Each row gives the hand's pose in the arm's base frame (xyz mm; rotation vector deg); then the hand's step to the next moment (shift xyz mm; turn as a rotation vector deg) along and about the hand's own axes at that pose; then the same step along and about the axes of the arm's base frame.
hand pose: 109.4 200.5 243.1 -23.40 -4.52 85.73
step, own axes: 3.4 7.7 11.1 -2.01 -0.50 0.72
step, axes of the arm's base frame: -10.4 5.9 7.2 0.09 -1.82 1.22
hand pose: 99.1 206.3 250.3 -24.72 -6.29 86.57
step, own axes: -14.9 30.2 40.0 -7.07 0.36 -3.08
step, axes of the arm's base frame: -42.8 -6.3 29.4 0.19 -7.55 -1.58
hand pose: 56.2 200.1 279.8 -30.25 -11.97 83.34
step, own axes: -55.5 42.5 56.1 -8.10 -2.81 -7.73
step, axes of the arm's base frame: -69.5 -41.0 39.0 4.94 -9.64 -3.98
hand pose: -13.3 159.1 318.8 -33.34 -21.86 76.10
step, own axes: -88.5 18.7 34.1 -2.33 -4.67 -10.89
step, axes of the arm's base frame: -53.0 -77.8 21.9 9.45 -4.82 -5.77
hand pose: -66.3 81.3 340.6 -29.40 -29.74 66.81
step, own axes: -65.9 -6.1 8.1 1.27 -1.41 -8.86
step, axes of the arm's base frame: -20.9 -63.3 2.5 6.94 -0.19 -5.82
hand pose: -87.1 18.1 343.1 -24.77 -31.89 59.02
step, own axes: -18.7 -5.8 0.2 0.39 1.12 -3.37
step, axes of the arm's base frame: -3.7 -19.2 -0.7 1.48 0.59 -3.20
